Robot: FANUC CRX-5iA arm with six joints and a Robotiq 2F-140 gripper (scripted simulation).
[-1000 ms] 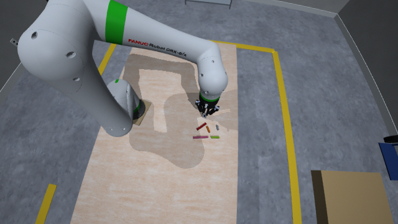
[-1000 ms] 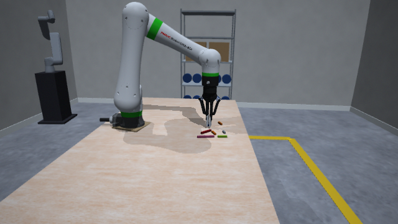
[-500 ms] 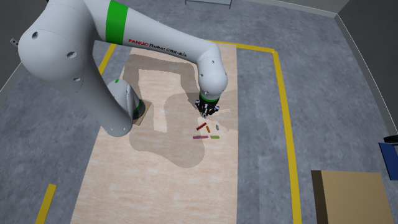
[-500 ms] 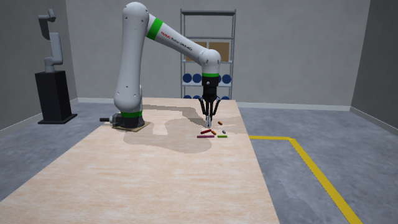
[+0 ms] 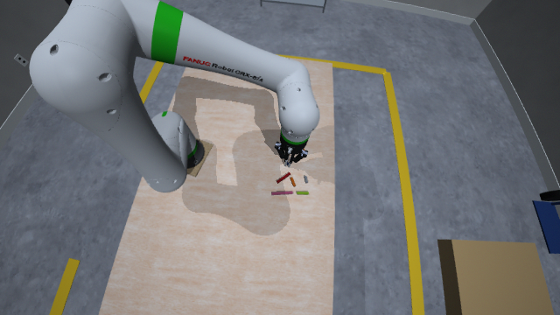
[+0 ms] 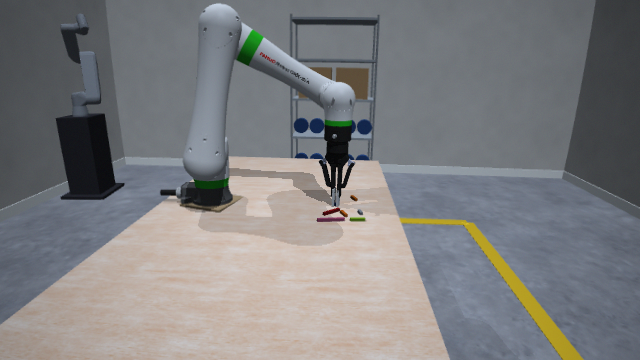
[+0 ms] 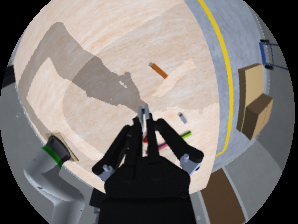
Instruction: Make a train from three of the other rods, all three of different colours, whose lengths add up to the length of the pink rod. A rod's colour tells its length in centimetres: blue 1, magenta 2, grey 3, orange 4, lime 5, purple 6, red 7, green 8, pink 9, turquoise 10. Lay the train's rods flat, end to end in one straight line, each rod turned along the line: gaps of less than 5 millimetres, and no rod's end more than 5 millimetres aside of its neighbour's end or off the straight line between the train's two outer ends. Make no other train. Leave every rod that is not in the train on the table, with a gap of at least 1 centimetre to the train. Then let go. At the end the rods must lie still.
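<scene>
The blue rod is 3 cm below my hand. Round my hand: pink rod: 13 cm to the right, 3 cm below, 3 cm behind; grey rod: 8 cm ahead, 7 cm to the right, 3 cm below; red rod: 7 cm to the right, 3 cm below, 2 cm behind.
</scene>
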